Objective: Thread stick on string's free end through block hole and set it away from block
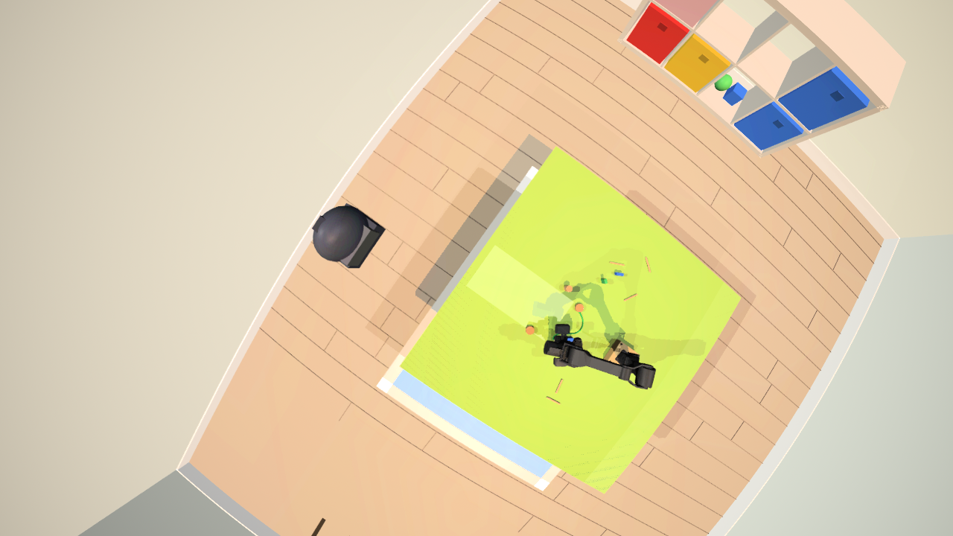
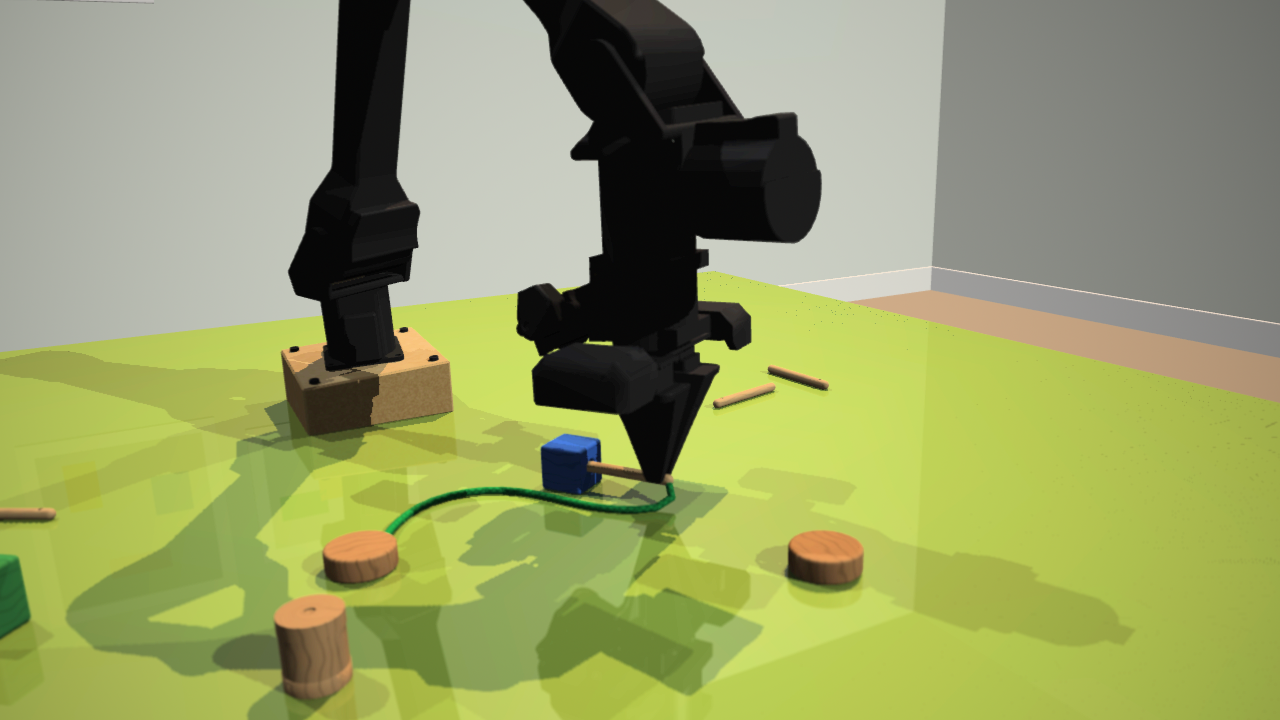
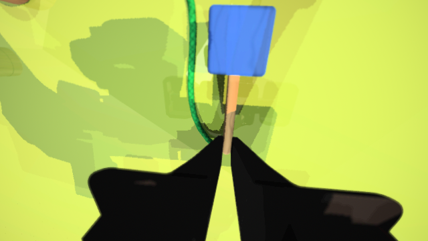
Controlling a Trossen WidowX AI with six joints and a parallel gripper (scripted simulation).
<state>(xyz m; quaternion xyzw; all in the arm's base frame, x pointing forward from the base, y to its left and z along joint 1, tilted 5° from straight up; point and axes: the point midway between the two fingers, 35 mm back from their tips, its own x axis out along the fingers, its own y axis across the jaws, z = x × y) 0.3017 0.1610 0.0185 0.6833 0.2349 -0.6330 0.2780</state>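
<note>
Right now the blue block is 5 cm behind my gripper tip and 4 cm to the right of it. From my gripper tip the other things lie so: green block 36 cm to the right, 2 cm ahead; then wooden cylinder 21 cm to the right, 13 cm ahead.
</note>
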